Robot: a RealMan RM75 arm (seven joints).
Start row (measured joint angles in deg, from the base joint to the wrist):
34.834, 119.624, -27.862, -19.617, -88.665, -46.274, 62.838
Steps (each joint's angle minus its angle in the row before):
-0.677, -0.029, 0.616, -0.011, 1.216, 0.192, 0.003
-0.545, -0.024, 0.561, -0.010, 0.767, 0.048, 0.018
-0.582, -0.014, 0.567, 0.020, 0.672, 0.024, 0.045
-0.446, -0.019, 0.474, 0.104, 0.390, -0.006, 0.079
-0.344, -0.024, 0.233, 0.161, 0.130, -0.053, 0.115
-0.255, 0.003, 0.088, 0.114, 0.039, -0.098, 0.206
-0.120, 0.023, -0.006, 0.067, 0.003, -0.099, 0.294
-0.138, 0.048, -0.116, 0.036, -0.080, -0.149, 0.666
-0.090, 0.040, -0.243, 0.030, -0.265, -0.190, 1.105
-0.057, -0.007, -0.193, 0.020, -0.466, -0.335, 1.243
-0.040, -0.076, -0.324, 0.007, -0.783, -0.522, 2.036
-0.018, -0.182, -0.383, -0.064, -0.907, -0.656, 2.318
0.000, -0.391, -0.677, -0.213, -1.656, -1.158, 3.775
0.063, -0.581, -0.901, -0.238, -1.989, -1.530, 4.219
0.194, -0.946, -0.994, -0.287, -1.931, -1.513, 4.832
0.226, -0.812, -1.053, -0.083, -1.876, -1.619, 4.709
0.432, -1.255, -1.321, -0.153, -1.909, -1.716, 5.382
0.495, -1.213, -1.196, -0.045, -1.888, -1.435, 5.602
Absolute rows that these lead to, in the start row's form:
34.157, 119.595, -27.246, -19.628, -87.449, -46.082, 62.841
33.612, 119.571, -26.685, -19.638, -86.682, -46.034, 62.859
33.030, 119.557, -26.118, -19.618, -86.010, -46.010, 62.904
32.584, 119.538, -25.644, -19.514, -85.620, -46.016, 62.983
32.240, 119.514, -25.411, -19.353, -85.490, -46.069, 63.098
31.985, 119.517, -25.323, -19.239, -85.451, -46.167, 63.304
31.865, 119.540, -25.329, -19.172, -85.448, -46.266, 63.598
31.727, 119.588, -25.445, -19.136, -85.528, -46.415, 64.264
31.637, 119.628, -25.688, -19.106, -85.793, -46.605, 65.369
31.580, 119.621, -25.881, -19.086, -86.259, -46.940, 66.612
31.540, 119.545, -26.205, -19.079, -87.042, -47.462, 68.648
31.522, 119.363, -26.588, -19.143, -87.949, -48.118, 70.966
31.522, 118.972, -27.265, -19.356, -89.605, -49.276, 74.741
31.585, 118.391, -28.166, -19.594, -91.594, -50.806, 78.960
31.779, 117.445, -29.160, -19.881, -93.525, -52.319, 83.792
32.005, 116.633, -30.213, -19.964, -95.401, -53.938, 88.501
32.437, 115.378, -31.534, -20.117, -97.310, -55.654, 93.883
32.932, 114.165, -32.730, -20.162, -99.198, -57.089, 99.485

